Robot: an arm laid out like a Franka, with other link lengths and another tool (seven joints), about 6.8 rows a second.
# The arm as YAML. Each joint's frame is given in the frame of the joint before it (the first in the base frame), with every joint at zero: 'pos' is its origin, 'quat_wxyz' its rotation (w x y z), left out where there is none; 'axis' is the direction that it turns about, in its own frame. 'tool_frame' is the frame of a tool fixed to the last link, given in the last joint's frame.
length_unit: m
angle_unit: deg
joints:
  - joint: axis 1
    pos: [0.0, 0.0, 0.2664]
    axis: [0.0, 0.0, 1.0]
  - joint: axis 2
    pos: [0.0, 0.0, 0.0]
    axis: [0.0, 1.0, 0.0]
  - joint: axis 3
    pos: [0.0, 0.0, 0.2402]
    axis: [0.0, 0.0, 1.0]
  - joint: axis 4
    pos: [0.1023, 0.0, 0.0]
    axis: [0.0, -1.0, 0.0]
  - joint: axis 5
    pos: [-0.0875, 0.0, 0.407]
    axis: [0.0, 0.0, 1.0]
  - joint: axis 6
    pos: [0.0, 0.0, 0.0]
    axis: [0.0, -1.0, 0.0]
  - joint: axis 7
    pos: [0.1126, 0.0, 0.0]
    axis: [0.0, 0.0, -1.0]
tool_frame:
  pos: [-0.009, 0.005, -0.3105]
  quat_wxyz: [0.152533, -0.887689, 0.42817, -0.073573]
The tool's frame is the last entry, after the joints.
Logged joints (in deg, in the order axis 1, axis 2, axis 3, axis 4, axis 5, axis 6, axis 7), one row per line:
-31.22, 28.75, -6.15, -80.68, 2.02, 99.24, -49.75
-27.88, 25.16, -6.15, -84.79, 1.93, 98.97, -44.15
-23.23, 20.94, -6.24, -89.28, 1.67, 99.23, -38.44
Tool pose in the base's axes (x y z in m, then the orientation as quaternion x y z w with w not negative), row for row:
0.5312, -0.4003, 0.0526, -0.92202, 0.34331, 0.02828, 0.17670
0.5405, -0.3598, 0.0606, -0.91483, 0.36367, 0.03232, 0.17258
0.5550, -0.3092, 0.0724, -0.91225, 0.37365, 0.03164, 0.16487
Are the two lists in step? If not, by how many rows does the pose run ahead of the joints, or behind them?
They are in step.
